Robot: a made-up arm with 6 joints. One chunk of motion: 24 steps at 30 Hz.
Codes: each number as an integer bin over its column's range. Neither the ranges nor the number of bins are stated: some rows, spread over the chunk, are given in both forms.
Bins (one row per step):
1: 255 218 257 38 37 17
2: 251 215 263 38 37 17
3: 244 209 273 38 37 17
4: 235 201 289 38 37 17
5: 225 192 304 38 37 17
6: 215 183 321 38 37 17
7: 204 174 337 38 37 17
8: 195 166 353 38 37 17
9: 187 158 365 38 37 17
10: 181 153 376 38 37 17
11: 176 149 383 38 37 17
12: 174 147 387 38 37 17
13: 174 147 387 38 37 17
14: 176 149 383 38 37 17
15: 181 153 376 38 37 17
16: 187 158 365 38 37 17
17: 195 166 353 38 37 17
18: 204 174 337 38 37 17
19: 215 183 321 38 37 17
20: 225 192 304 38 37 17
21: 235 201 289 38 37 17
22: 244 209 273 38 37 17
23: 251 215 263 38 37 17
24: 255 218 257 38 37 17
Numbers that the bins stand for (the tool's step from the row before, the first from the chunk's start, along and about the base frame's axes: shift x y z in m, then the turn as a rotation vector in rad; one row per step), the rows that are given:
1: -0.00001 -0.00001 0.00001 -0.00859 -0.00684 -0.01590
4: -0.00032 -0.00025 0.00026 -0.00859 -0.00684 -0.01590
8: -0.00095 -0.00073 0.00076 -0.00859 -0.00684 -0.01590
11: -0.00124 -0.00096 0.00100 -0.00859 -0.00684 -0.01590
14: -0.00124 -0.00096 0.00100 -0.00859 -0.00684 -0.01590
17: -0.00095 -0.00073 0.00076 -0.00859 -0.00684 -0.01590
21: -0.00032 -0.00025 0.00026 -0.00859 -0.00684 -0.01590
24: -0.00001 -0.00001 0.00001 -0.00859 -0.00684 -0.01590
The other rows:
2: -0.00007 -0.00005 0.00006 -0.00859 -0.00684 -0.01590
3: -0.00018 -0.00014 0.00014 -0.00859 -0.00684 -0.01590
5: -0.00048 -0.00037 0.00038 -0.00859 -0.00684 -0.01590
6: -0.00063 -0.00049 0.00051 -0.00859 -0.00684 -0.01590
7: -0.00081 -0.00062 0.00064 -0.00859 -0.00684 -0.01590
9: -0.00107 -0.00084 0.00086 -0.00859 -0.00684 -0.01590
10: -0.00117 -0.00090 0.00094 -0.00859 -0.00684 -0.01590
12: -0.00128 -0.00099 0.00103 -0.00859 -0.00684 -0.01590
13: -0.00128 -0.00099 0.00103 -0.00859 -0.00684 -0.01590
15: -0.00117 -0.00090 0.00094 -0.00859 -0.00684 -0.01590
16: -0.00107 -0.00084 0.00086 -0.00859 -0.00684 -0.01590
18: -0.00081 -0.00062 0.00064 -0.00859 -0.00684 -0.01590
19: -0.00063 -0.00049 0.00051 -0.00859 -0.00684 -0.01590
20: -0.00048 -0.00037 0.00038 -0.00859 -0.00684 -0.01590
22: -0.00018 -0.00014 0.00014 -0.00859 -0.00684 -0.01590
23: -0.00007 -0.00005 0.00006 -0.00859 -0.00684 -0.01590

